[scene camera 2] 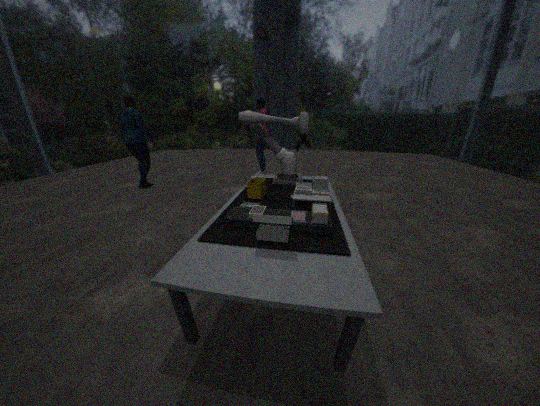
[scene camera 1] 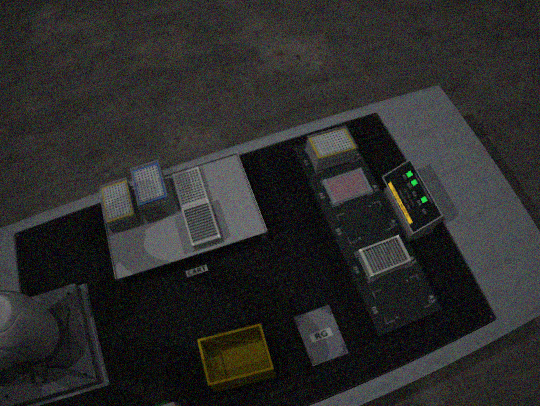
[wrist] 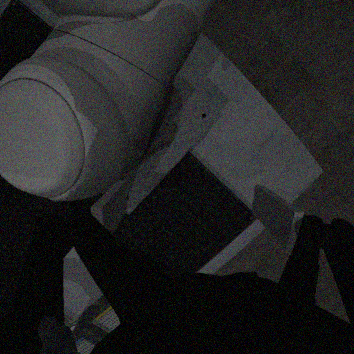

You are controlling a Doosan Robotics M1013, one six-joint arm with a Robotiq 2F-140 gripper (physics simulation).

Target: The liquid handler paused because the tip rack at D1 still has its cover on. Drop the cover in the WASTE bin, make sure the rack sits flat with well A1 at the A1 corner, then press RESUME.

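Frame: origin at the arm's base, x ahead, y left, z up, level; metres.
Seen in the pictures: gripper, between the fingertips: [scene camera 2: 302, 155] [wrist: 190, 196]; arm's base, origin of its link: [scene camera 2: 288, 177] [scene camera 1: 42, 339].
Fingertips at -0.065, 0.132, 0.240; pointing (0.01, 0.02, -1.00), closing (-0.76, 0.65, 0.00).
Pixels of each thing's top centre, then the offset from my fingertips to it, as dx, dy, dz. "spot": a spot on its surface instead. Level surfaces: height alone.
- dark deck, height of its surface: dz -0.218
- yellow-rimmed tip rack, centre of its top: [scene camera 1: 332, 140] [scene camera 2: 320, 206] +1.003, +0.274, -0.142
- pink plate, centre of its top: [scene camera 1: 347, 184] [scene camera 2: 298, 215] +1.021, +0.151, -0.204
- white-rimmed plate, centre of its top: [scene camera 1: 385, 255] [scene camera 2: 257, 209] +1.055, -0.094, -0.187
- control panel, a spot on its surface: [scene camera 1: 412, 198] spot: +1.175, +0.039, -0.152
- yellow WASTE bin, centre of its top: [scene camera 1: 234, 354] [scene camera 2: 256, 180] +0.615, -0.280, -0.137
- grey CART tray, centre of its top: [scene camera 1: 178, 212] [wrist: 74, 319] [scene camera 2: 311, 190] +0.520, +0.171, -0.206
- yellow-rimmed, centre of its top: [wrist: 123, 325] [scene camera 1: 116, 200] +0.351, +0.217, -0.147
- blue-rimmed, centre of its top: [scene camera 1: 148, 182] [scene camera 2: 320, 178] +0.458, +0.231, -0.114
- grey RG pad, centre of its top: [scene camera 1: 321, 334] +0.842, -0.250, -0.258
The dark deck [scene camera 1: 395, 321] lies on the right of the black mat. A yellow-rimmed tip rack [scene camera 1: 331, 144] [scene camera 2: 319, 209] stands in its far slot, then a pink plate [scene camera 1: 347, 185] and a white-rimmed plate [scene camera 1: 383, 255]. The slot labels are too small to read, and I cannot make out a separate cover. The control panel [scene camera 1: 412, 198] [scene camera 2: 272, 233] with green lights sits beside the deck. The yellow WASTE bin [scene camera 1: 235, 356] [scene camera 2: 256, 188] stands near the front. My gripper [scene camera 2: 301, 142] is open and empty, high above the robot-base end of the table, far from the deck.
A grey CART tray [scene camera 1: 235, 205] holds yellow-rimmed [scene camera 1: 116, 200] and blue-rimmed [scene camera 1: 148, 182] racks and two white plates. A grey RG pad [scene camera 1: 320, 335] lies beside the bin. The robot base [scene camera 1: 25, 332] [wrist: 42, 137] fills the near-left corner. People stand beyond the table.
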